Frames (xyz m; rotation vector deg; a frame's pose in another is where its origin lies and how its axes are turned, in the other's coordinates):
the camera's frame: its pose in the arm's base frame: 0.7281 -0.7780 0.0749 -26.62 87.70 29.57
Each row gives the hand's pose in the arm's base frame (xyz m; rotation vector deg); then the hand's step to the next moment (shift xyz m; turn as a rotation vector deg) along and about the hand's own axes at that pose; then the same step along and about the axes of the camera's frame.
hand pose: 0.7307 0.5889 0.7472 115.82 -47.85 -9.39
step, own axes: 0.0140 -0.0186 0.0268 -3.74 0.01 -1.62
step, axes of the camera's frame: 0.0266 -0.0230 -0.0051 -0.05 4.07 0.25
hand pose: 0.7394 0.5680 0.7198 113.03 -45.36 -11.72
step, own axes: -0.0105 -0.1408 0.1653 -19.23 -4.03 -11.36
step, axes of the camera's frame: 0.2042 -0.0509 -0.0547 1.60 21.85 5.92
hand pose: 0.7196 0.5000 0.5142 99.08 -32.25 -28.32
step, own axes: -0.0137 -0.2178 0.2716 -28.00 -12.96 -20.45
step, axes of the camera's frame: 0.2708 -0.0510 -0.2132 8.43 33.32 13.74
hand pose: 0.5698 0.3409 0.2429 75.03 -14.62 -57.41
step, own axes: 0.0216 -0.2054 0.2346 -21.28 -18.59 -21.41
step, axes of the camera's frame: 0.1208 0.0061 -0.2882 15.98 28.82 13.08
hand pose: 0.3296 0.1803 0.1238 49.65 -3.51 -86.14
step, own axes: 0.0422 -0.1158 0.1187 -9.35 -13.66 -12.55
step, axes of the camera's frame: -0.0012 0.0323 -0.1680 12.27 16.06 4.80
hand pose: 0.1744 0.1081 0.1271 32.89 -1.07 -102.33
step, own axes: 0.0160 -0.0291 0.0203 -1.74 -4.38 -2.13
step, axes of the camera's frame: -0.0024 0.0124 -0.0368 2.72 4.39 -0.23
